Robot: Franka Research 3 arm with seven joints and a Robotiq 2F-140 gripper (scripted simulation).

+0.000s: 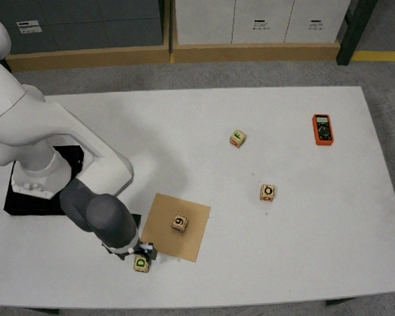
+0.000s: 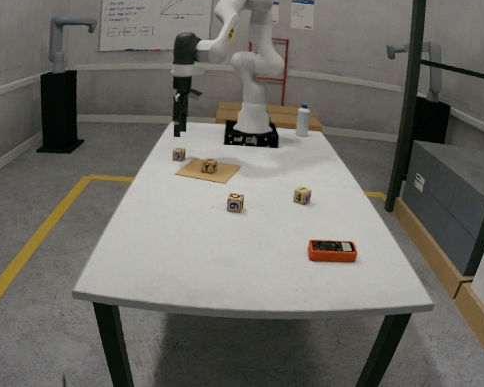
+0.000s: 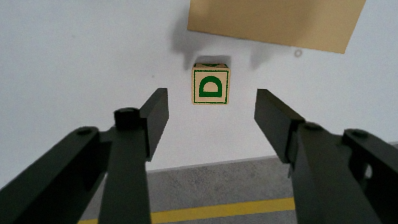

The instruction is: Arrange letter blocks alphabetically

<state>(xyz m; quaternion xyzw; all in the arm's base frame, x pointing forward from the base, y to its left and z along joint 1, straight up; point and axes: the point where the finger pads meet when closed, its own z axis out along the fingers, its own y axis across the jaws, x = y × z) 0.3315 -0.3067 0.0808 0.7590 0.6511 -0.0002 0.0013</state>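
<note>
The block is 110 mm below my hand. From my hand the other things lie so: tan mat (130 mm to the left, 130 mm below, 110 mm ahead); orange multimeter (680 mm ahead, 500 mm to the left, 120 mm below); white bottle (580 mm to the left, 520 mm behind, 50 mm below).
</note>
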